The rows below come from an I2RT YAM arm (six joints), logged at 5 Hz.
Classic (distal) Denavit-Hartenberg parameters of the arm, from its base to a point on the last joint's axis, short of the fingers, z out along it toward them. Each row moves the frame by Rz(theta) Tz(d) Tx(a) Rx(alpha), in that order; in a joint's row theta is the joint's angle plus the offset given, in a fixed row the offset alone. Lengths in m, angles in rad.
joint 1: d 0.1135  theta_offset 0  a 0.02  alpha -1.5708
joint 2: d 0  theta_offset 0  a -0.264  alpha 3.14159
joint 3: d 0  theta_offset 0.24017  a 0.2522  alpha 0
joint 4: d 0  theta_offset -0.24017  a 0.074  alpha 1.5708
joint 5: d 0  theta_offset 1.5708  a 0  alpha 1.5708
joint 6: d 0.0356  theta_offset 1.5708  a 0  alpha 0
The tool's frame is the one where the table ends.
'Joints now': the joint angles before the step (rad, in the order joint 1, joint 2, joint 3, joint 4, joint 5, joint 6). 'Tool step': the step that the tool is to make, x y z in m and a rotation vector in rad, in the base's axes. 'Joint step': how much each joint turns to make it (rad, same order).
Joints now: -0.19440, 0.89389, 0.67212, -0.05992, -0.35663, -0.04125
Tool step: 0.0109, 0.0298, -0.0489, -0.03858, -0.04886, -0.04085
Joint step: 0.17906, 0.06165, -0.19586, 0.31617, 0.22119, 0.02328
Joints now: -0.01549, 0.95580, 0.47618, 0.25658, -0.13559, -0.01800
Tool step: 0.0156, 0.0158, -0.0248, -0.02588, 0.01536, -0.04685
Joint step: 0.08902, 0.13519, -0.03924, 0.15871, 0.13808, 0.00634
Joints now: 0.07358, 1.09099, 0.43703, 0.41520, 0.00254, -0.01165
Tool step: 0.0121, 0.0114, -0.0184, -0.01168, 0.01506, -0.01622
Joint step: 0.05197, 0.12065, -0.01197, 0.11621, 0.06859, 0.00685
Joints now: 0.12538, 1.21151, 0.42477, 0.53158, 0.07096, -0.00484
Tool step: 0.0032, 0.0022, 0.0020, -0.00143, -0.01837, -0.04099
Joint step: 0.01481, 0.01589, 0.00985, 0.02309, 0.05505, 0.00994
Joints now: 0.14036, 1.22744, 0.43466, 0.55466, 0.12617, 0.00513
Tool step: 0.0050, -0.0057, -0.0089, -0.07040, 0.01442, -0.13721
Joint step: -0.00506, 0.05308, -0.00236, 0.03818, 0.14470, -0.03406
